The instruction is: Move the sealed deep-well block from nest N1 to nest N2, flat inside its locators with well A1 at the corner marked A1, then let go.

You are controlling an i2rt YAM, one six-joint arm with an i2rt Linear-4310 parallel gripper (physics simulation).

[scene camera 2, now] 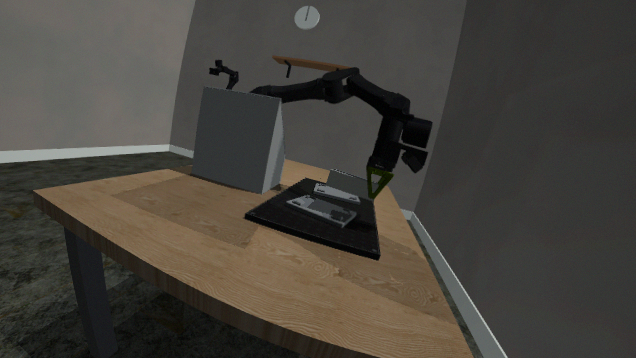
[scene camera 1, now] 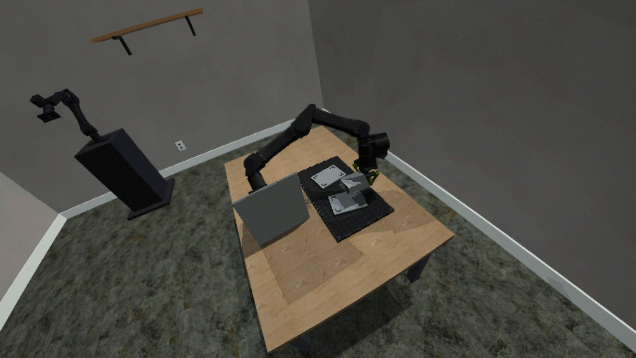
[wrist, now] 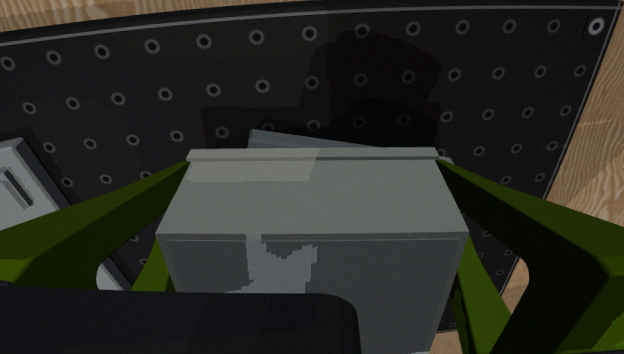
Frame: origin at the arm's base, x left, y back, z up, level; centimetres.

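Seen in the pictures: gripper, fingertip midpoint: [scene camera 2: 371,195] [scene camera 1: 365,180] [wrist: 312,176]; arm's base at its link origin: [scene camera 2: 243,119] [scene camera 1: 261,191].
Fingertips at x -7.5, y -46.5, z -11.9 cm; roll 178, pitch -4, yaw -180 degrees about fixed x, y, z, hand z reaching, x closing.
Note:
Offsets run from my fingertips to a thing's middle. Level surfaces: height alone.
My gripper [scene camera 1: 365,173] [scene camera 2: 374,187] [wrist: 312,176] has its green fingers on two opposite sides of the grey deep-well block {dx +0.1, dy +5.5, dz +1.8 cm} [scene camera 1: 354,184] [scene camera 2: 346,179] [wrist: 310,200] and holds it above the black perforated board. One light grey nest plate {dx -1.5, dy +11.5, dz -6.7 cm} [scene camera 1: 340,205] [scene camera 2: 300,201] [wrist: 280,141] lies below and partly in shadow; in the wrist view the block covers most of it. The other nest plate {dx +20.1, dy +11.2, dz -6.7 cm} [scene camera 1: 327,176] [scene camera 2: 332,192] [wrist: 40,200] lies beside it, at the left edge in the wrist view. Nest labels and the A1 marks are too small to read.
The black board {dx +9.0, dy +11.5, dz -8.2 cm} [scene camera 1: 345,231] [scene camera 2: 310,236] [wrist: 150,70] lies on the wooden table {dz -8.9 cm} [scene camera 1: 320,280] [scene camera 2: 280,280]. A tall grey wedge-shaped box [scene camera 1: 272,210] [scene camera 2: 235,140] stands beside the board, near the arm's base. A second black arm on a pedestal [scene camera 1: 127,170] stands off the table.

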